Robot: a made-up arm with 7 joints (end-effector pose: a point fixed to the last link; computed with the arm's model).
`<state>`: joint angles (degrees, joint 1 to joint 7).
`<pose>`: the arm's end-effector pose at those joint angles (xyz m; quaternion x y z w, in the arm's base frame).
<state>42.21 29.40 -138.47 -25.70 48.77 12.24 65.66</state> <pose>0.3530 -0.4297 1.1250 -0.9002 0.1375 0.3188 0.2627</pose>
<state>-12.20 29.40 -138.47 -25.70 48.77 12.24 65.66</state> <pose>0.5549 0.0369 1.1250 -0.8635 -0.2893 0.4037 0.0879</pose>
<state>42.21 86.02 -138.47 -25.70 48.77 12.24 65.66</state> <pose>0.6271 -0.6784 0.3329 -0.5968 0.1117 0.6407 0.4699</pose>
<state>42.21 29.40 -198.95 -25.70 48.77 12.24 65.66</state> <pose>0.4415 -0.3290 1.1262 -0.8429 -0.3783 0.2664 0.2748</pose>
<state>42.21 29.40 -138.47 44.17 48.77 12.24 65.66</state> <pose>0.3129 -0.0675 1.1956 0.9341 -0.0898 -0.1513 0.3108</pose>
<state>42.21 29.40 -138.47 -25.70 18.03 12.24 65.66</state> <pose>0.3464 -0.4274 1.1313 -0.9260 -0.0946 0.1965 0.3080</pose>
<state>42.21 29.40 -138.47 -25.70 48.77 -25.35 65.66</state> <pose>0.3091 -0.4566 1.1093 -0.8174 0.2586 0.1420 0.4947</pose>
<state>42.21 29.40 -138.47 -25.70 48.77 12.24 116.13</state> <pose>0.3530 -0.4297 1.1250 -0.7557 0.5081 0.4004 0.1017</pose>
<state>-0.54 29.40 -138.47 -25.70 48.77 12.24 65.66</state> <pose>0.5509 -0.0760 1.1250 -0.8884 -0.2001 0.3927 0.1285</pose>
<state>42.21 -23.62 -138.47 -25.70 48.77 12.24 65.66</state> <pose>-0.2470 0.1145 1.2698 -0.9898 0.1318 -0.0535 0.0106</pose>
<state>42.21 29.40 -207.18 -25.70 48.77 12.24 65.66</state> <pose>0.4448 -0.3110 1.1317 -0.8162 -0.4434 0.2531 0.2704</pose>
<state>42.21 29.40 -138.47 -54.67 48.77 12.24 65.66</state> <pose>0.3214 -0.5152 0.9909 -0.7860 0.1431 0.3568 0.4842</pose>
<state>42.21 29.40 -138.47 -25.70 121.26 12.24 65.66</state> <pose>0.3519 -0.4440 1.1097 -0.5966 0.6175 0.5047 0.0899</pose>
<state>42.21 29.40 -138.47 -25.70 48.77 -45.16 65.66</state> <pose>0.2851 -0.4587 1.0937 -0.7378 0.3121 0.0414 0.5971</pose>
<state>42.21 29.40 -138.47 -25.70 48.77 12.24 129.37</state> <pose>0.3530 -0.4297 1.1250 -0.6921 0.5919 0.4095 0.0549</pose>
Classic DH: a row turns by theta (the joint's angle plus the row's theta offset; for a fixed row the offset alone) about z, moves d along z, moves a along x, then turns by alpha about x. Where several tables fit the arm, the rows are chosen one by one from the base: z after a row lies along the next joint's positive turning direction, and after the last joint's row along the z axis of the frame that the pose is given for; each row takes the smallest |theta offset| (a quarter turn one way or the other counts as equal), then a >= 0, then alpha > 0; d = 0 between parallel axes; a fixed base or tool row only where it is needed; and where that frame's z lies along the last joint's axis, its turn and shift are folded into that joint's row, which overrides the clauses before.
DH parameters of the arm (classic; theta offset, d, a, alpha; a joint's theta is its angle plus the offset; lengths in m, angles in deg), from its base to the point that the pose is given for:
base (fixed): 0 0 0 180
joint 1: 0 -0.3854 0 90
joint 2: 0 -0.0162 0 -90
joint 3: 0 -0.6176 0 90
joint 4: 0 -0.015 0 -90
joint 5: 0 -0.2423 0 90
joint 6: 0 -0.0002 0 -90
joint 7: 0 -0.0835 0 0

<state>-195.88 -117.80 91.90 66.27 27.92 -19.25 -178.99</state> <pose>0.5671 0.4733 0.0163 0.6130 -0.1754 -0.1102 0.7625</pose>
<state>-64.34 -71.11 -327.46 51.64 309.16 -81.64 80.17</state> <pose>-0.1648 -0.7423 0.7428 -0.5364 -0.0425 0.0474 0.8416</pose>
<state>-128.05 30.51 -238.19 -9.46 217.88 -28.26 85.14</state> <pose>-0.2981 0.3448 1.2016 0.8448 0.5288 -0.0102 0.0807</pose>
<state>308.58 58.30 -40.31 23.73 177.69 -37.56 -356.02</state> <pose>0.4460 0.6946 0.7298 0.5190 -0.2816 0.3768 0.7137</pose>
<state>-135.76 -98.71 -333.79 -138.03 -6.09 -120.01 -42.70</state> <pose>0.2895 -0.2804 0.2402 0.0005 -0.9631 0.2180 0.1579</pose>
